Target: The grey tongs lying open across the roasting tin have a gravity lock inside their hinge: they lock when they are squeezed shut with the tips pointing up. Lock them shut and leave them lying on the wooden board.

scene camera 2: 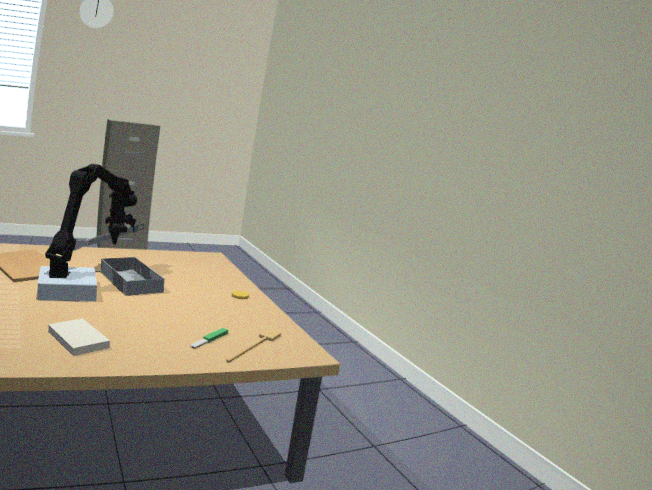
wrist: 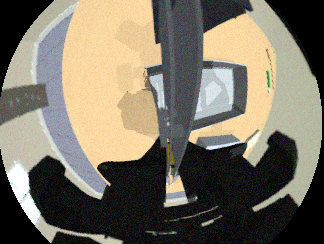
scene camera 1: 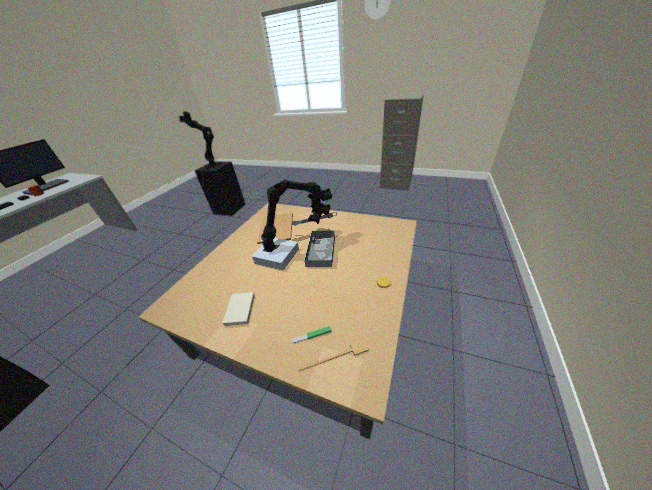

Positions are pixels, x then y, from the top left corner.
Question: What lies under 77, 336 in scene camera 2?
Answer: A white block.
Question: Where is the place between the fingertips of my gripper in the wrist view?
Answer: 166, 134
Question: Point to a white block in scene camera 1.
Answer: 238, 312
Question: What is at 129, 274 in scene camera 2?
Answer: A roasting tin.
